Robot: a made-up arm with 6 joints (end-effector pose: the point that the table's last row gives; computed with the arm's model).
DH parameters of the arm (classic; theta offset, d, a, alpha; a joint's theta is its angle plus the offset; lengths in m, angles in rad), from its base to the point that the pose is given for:
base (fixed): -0.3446 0 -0.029 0
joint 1: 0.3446 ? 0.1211 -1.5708
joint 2: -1.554 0 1.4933 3.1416
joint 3: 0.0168 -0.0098 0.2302 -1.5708
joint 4: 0 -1.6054 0.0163 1.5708
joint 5: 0 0.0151 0.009 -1.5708
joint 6: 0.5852 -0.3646 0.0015 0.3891
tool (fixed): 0.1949 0.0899 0 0
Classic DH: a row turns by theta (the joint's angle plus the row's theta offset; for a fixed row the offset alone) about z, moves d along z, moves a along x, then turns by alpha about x.
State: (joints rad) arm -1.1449 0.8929 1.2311 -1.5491 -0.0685 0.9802
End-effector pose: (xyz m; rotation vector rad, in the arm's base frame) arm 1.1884 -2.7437 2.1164 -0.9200 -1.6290 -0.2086
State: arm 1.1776 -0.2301 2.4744 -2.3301 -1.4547 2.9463
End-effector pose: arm -0.9131 -1.6293 2.1348 1.0238 1.0529 1.3019
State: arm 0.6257 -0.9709 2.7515 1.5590 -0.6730 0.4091
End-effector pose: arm -1.9836 -1.5514 -0.0016 -0.6184 -1.6840 -1.8539
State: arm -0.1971 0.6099 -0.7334 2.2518 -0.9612 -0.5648
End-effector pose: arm 1.7009 -0.4586 -0.0625 -0.8554 0.9191 1.7197
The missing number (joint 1, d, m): 0.3678
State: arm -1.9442 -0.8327 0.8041 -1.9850 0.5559 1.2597
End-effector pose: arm 0.2625 1.2195 3.2000 2.5717 1.7136 0.2368
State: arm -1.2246 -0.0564 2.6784 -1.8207 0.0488 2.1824
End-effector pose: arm -0.6658 1.6531 2.3906 2.1750 0.7633 -0.2378
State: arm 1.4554 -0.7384 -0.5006 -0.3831 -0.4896 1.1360
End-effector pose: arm 0.0475 0.9266 2.0801 -0.1781 1.4246 -2.7022
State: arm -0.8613 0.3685 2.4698 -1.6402 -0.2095 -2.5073
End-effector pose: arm -0.2732 0.4117 3.2532 2.8653 -0.9021 0.6190
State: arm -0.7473 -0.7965 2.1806 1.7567 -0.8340 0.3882
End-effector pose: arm -2.1632 1.7874 1.4387 -2.1118 -0.6250 -1.9562
